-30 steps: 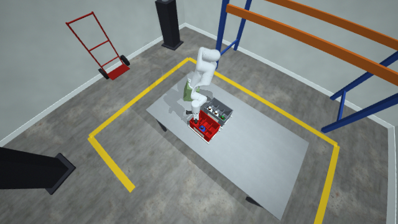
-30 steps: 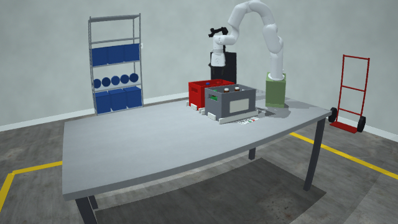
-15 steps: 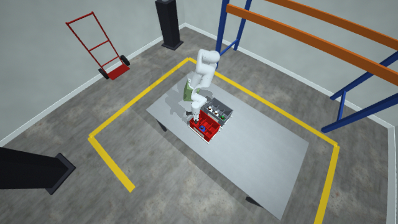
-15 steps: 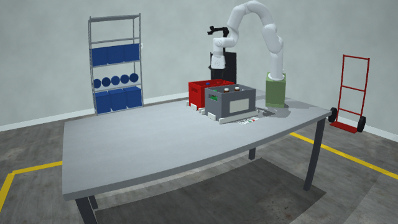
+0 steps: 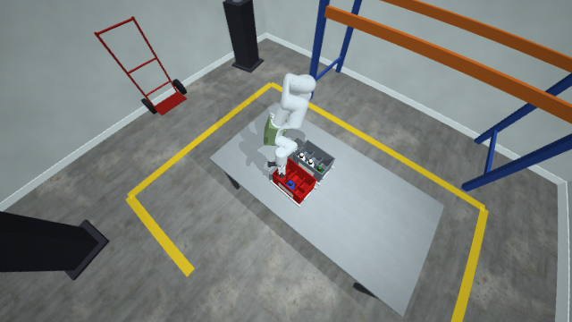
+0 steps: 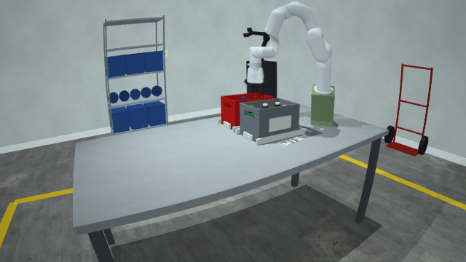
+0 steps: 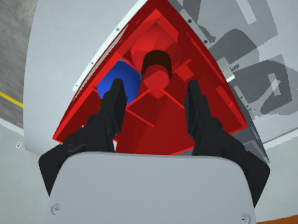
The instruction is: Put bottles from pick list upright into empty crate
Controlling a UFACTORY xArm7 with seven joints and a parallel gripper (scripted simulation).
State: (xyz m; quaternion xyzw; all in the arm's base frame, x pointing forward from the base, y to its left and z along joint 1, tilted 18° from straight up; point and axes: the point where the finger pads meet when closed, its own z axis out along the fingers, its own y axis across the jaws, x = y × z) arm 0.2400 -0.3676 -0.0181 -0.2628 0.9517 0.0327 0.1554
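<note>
The red bottle is 110 mm below my hand. Round my hand: red crate 110 mm below, 100 mm ahead, 20 mm to the left; blue-capped bottle 110 mm below, 90 mm ahead, 20 mm to the right; white-label bottle 230 mm to the left, 110 mm below, 50 mm ahead.
</note>
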